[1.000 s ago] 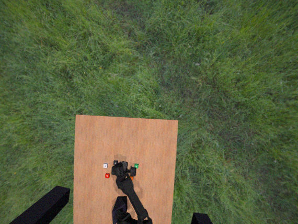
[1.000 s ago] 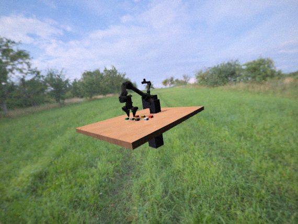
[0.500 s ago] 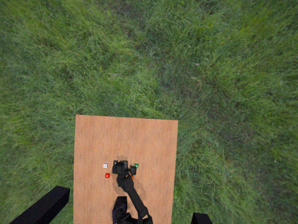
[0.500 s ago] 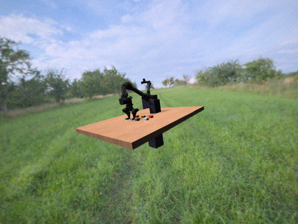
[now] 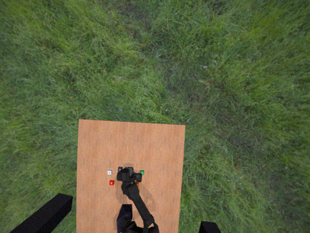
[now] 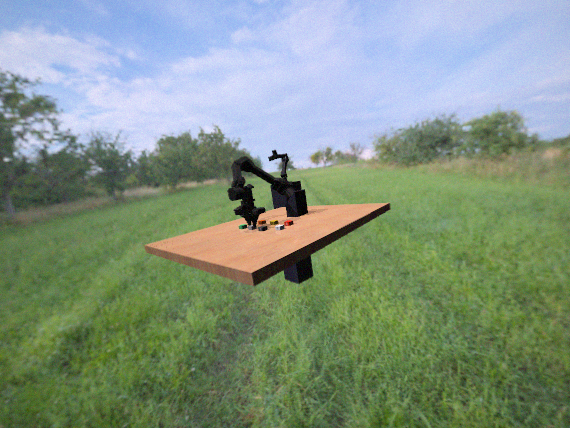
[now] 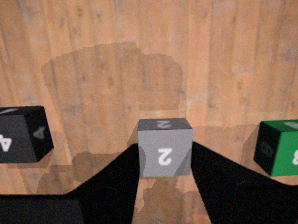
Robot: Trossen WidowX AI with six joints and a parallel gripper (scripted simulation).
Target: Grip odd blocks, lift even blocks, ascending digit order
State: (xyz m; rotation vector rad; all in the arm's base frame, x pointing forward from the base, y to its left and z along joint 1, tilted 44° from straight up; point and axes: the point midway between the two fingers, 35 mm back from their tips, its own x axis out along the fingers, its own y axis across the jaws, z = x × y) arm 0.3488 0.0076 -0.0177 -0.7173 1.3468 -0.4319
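The yellow block lies 120 mm behind my gripper tip and 40 mm to the left of it. Also, from my gripper tip: grey block: right at my gripper tip; green block: 10 mm ahead, 90 mm to the right; black block: 100 mm to the left.
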